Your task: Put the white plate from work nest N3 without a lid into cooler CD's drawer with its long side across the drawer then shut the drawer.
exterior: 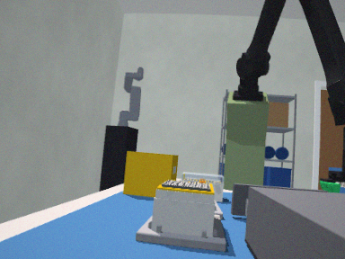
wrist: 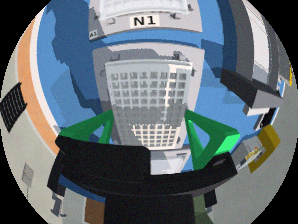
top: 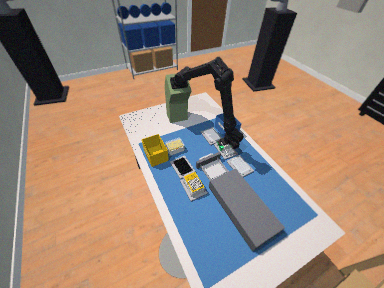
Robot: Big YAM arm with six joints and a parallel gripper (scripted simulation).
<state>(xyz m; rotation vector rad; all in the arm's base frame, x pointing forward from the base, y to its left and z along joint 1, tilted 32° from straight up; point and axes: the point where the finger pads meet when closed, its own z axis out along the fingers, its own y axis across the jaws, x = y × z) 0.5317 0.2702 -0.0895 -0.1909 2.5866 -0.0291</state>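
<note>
My hand is right at the white plate. From my hand the other things lie so: grey cooler CD: 330 mm ahead, 120 mm to the right, 10 mm above; then drawer: 210 mm ahead, 150 mm to the right; then blue bin: 200 mm behind, 100 mm to the left, 20 mm above.
</note>
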